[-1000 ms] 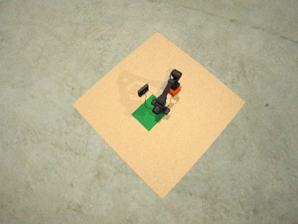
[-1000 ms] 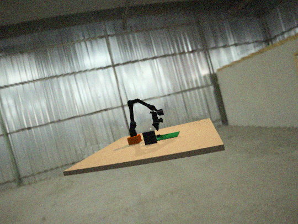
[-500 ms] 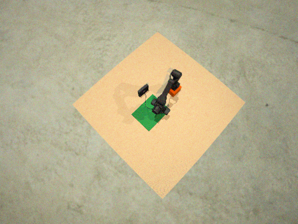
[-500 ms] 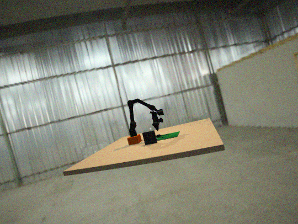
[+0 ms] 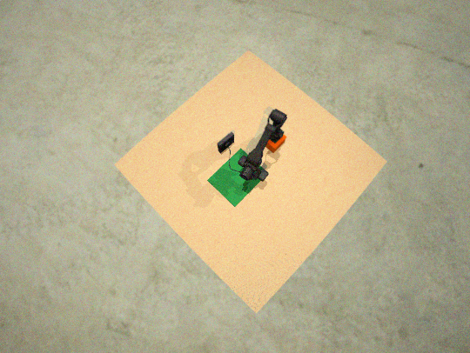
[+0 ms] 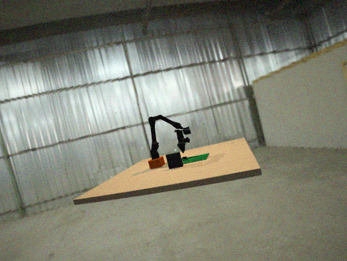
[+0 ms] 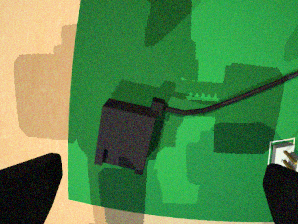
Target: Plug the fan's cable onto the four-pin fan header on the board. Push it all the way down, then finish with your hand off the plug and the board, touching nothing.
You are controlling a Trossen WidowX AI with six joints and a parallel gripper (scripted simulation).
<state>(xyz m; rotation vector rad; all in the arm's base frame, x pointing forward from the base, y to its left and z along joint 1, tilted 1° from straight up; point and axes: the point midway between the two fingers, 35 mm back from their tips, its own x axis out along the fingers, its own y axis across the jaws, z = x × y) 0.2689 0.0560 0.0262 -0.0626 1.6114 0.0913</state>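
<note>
Now: the black plug 20 mm behind my gripper tip, 20 mm to the left of it and 60 mm below it. Also, from my gripper tip: white four-pin fan header: 20 mm behind, 90 mm to the right, 70 mm below; then black fan: 30 mm behind, 250 mm to the right, 10 mm below; then green board: 70 mm ahead, 60 mm to the right, 80 mm below.
</note>
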